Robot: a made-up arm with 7 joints. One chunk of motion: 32 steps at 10 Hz.
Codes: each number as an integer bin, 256 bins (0 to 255) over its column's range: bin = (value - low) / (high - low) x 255, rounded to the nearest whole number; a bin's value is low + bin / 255 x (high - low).
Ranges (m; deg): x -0.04..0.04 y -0.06..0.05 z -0.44..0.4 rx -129..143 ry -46..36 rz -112..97
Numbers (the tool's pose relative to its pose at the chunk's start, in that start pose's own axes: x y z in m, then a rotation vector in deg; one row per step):
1: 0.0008 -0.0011 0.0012 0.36 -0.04 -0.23
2: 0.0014 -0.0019 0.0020 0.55 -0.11 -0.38
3: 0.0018 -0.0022 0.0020 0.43 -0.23 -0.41
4: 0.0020 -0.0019 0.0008 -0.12 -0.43 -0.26
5: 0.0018 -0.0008 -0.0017 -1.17 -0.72 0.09
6: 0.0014 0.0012 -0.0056 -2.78 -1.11 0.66
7: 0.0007 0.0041 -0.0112 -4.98 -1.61 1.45
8: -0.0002 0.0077 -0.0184 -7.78 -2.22 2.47
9: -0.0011 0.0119 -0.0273 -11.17 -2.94 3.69
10: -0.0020 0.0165 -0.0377 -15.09 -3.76 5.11
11: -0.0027 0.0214 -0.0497 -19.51 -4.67 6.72
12: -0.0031 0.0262 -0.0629 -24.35 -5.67 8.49
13: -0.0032 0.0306 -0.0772 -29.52 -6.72 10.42
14: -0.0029 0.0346 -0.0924 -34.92 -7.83 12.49
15: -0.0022 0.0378 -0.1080 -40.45 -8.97 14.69
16: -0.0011 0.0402 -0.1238 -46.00 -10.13 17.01
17: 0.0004 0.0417 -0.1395 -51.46 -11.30 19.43
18: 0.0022 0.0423 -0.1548 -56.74 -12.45 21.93
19: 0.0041 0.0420 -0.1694 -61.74 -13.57 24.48
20: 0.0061 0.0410 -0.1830 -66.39 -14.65 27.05
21: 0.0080 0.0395 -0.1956 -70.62 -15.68 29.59
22: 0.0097 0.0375 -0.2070 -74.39 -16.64 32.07
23: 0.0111 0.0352 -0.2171 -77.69 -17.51 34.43
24: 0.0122 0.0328 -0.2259 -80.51 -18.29 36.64
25: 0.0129 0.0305 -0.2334 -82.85 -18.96 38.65
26: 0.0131 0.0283 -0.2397 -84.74 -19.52 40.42
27: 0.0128 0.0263 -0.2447 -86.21 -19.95 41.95
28: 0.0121 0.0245 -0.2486 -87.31 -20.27 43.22
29: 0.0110 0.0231 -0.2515 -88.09 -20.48 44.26
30: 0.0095 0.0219 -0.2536 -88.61 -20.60 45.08
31: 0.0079 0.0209 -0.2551 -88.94 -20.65 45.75
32: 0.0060 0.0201 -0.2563 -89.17 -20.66 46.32
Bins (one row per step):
1: 130 137 134 121 143 136
2: 132 135 134 121 143 136
3: 133 134 134 121 142 136
4: 134 135 134 121 142 136
5: 133 137 133 120 141 137
6: 132 142 132 118 140 137
7: 130 149 130 116 138 138
8: 127 157 128 114 136 140
9: 124 167 125 110 134 141
10: 121 177 122 107 131 143
11: 119 189 118 103 129 145
12: 118 200 114 98 125 147
13: 117 210 110 93 122 149
14: 118 219 106 88 119 152
15: 120 227 101 83 115 155
16: 124 232 96 78 112 157
17: 129 236 91 73 108 160
18: 135 237 87 68 104 163
19: 141 236 82 63 101 167
20: 147 234 78 59 97 170
21: 153 231 74 55 94 173
22: 158 226 71 51 91 176
23: 163 221 68 48 89 179
24: 166 215 65 45 86 181
25: 169 210 63 43 84 184
26: 169 205 61 41 82 186
27: 168 200 59 40 81 188
28: 166 196 58 39 80 189
29: 163 193 57 38 79 191
30: 158 190 57 38 79 192
31: 153 188 56 38 79 192
32: 147 186 56 37 79 193

